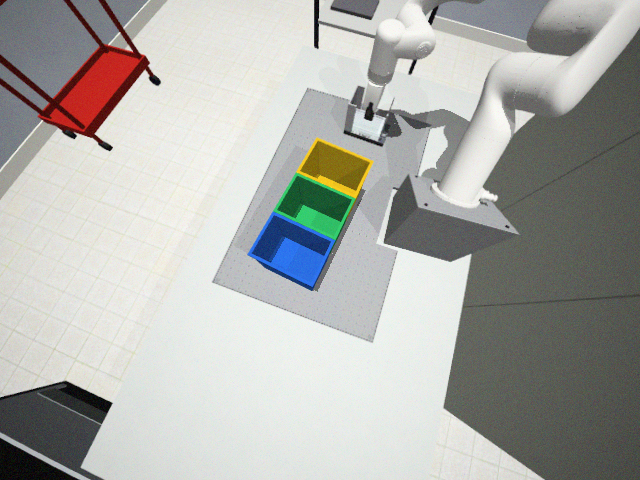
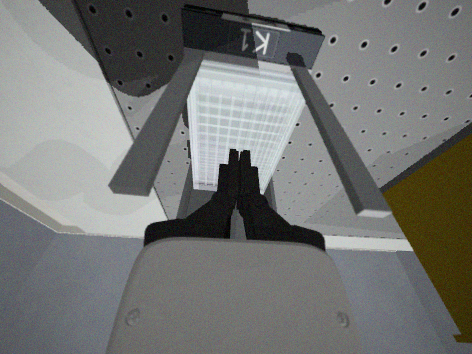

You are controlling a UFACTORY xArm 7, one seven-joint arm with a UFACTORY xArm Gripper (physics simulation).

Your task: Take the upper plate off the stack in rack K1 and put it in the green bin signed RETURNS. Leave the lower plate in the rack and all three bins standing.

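Places are measured from the arm's base along level axes (x right, y back, z down), in millimetres.
Pixels of known places: gripper, fingertip midpoint: [image 1: 368, 118] [image 2: 237, 161]; arm's base, origin of the base link: [image 1: 453, 196].
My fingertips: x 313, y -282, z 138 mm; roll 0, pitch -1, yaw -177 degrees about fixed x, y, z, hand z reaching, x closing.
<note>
For each thing: its top centre in the pictures, then the offset to it from my fingertips. Level surfaces: height alone.
- Rack K1, middle of its top: [image 2: 235, 256] [image 1: 374, 101] dx +1, dy +5, dz -78 mm
- upper plate, middle of its top: [image 2: 236, 154] [image 1: 366, 120] dx +1, dy -5, dz +13 mm
- green bin, middle of its top: [image 1: 314, 204] dx -443, dy -63, dz -119 mm
- yellow bin, middle of its top: [image 1: 335, 166] dx -313, dy -44, dz -119 mm
- blue bin, middle of its top: [image 1: 291, 247] dx -572, dy -82, dz -119 mm
- perforated grey board, its level: dz +60 mm
Rack K1 [image 1: 363, 138] [image 2: 215, 37] is a dark grey frame with upright posts, at the back of the grey board. Clear, gridded plates lie in it. The upper plate [image 1: 367, 127] [image 2: 240, 107] shows from above; where it ends and the lower plate begins is hard to tell. My gripper [image 1: 369, 117] [image 2: 237, 161] is shut and empty, its black fingertips together over the plate, between the rack's posts. Whether the tips touch the plate is unclear. The green bin [image 1: 323, 221] stands upright and empty between two other bins; its sign does not show.
A yellow bin [image 1: 338, 164] [image 2: 440, 225] stands between the rack and the green bin. A blue bin [image 1: 299, 260] stands on the green bin's other side. All stand on the perforated grey board [image 1: 356, 304]. The arm's grey base block [image 1: 439, 232] is to the right.
</note>
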